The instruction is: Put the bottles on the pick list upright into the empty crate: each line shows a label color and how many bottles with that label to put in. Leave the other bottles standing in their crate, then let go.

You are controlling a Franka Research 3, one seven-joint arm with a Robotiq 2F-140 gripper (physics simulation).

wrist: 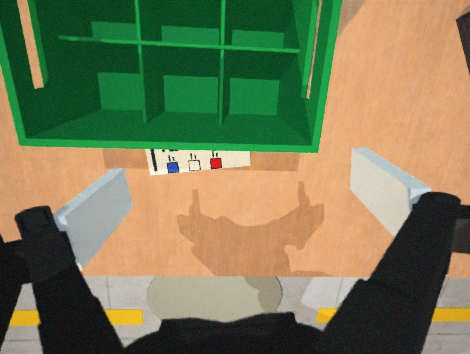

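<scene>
The green crate [170,148] fills the upper left and middle of the wrist view, with thin dividers forming compartments; those in view hold no bottles. The pick list [232,159] lies on the table at the crate's near side, partly hidden under its rim; blue, white and red squares show in a row, with marks above them too cut off to read. My gripper [237,178] is wide open with nothing between its fingers, above the table on the near side of the crate. No bottles and no bottle crate show in this view.
The wooden table [400,115] ends at a front edge below the fingers. Beyond it are the grey floor with yellow stripes [125,316] and a round beige disc [200,297]. A dark object [465,37] shows at the right edge. The gripper's shadow falls on the table.
</scene>
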